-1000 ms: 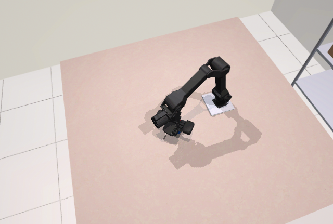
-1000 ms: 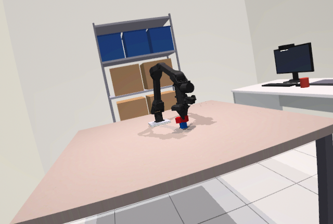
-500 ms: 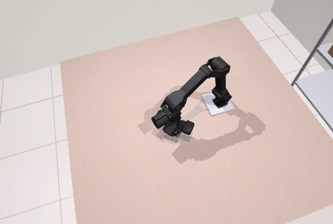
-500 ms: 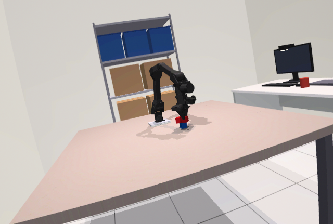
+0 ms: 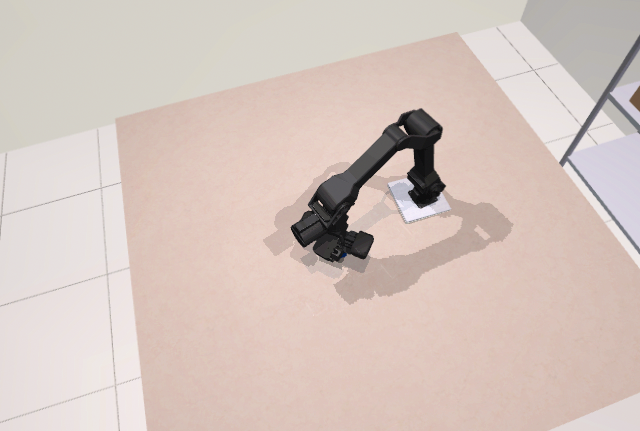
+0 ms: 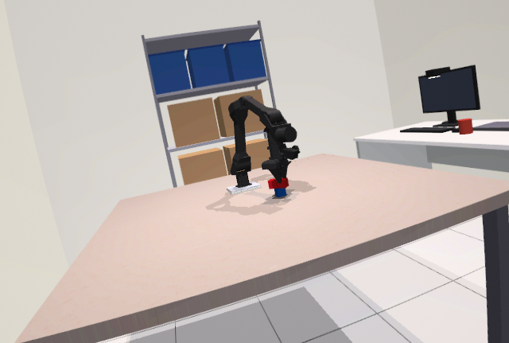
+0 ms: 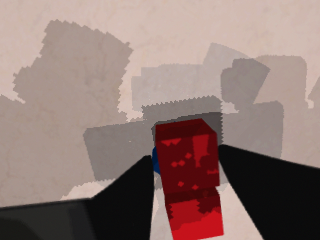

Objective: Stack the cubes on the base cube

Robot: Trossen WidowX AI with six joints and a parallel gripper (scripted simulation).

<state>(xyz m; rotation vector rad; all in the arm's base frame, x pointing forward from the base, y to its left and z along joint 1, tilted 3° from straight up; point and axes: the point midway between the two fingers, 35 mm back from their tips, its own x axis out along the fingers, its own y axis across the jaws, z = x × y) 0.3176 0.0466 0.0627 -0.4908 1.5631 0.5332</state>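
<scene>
Now: gripper tip 40 mm above the blue base cube, 10 mm to the left of it and 10 mm past it.
</scene>
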